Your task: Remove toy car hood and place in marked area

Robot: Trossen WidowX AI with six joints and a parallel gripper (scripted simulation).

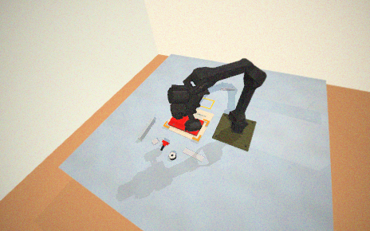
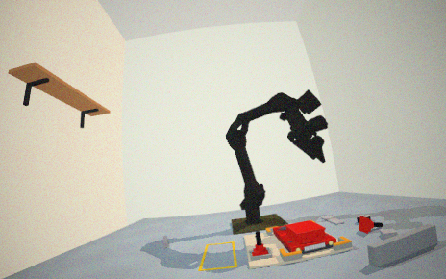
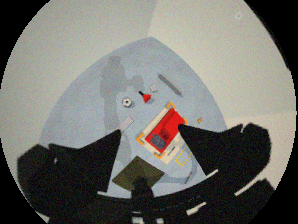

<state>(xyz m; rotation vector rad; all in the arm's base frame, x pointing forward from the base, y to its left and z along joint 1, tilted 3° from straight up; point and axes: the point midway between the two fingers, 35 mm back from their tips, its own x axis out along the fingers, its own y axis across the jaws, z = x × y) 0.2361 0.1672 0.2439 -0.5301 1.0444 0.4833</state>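
Now: gripper tip 17 cm above the red hood, 13 cm to the left of it and 9 cm short of it. Round my gripper tip: small wooden block 33 cm to the right, 23 cm ahead, 21 cm below; then small grey block 20 cm below, 18 cm ahead, 4 cm to the left; then grey strip 21 cm below, 6 cm behind, 5 cm to the left.
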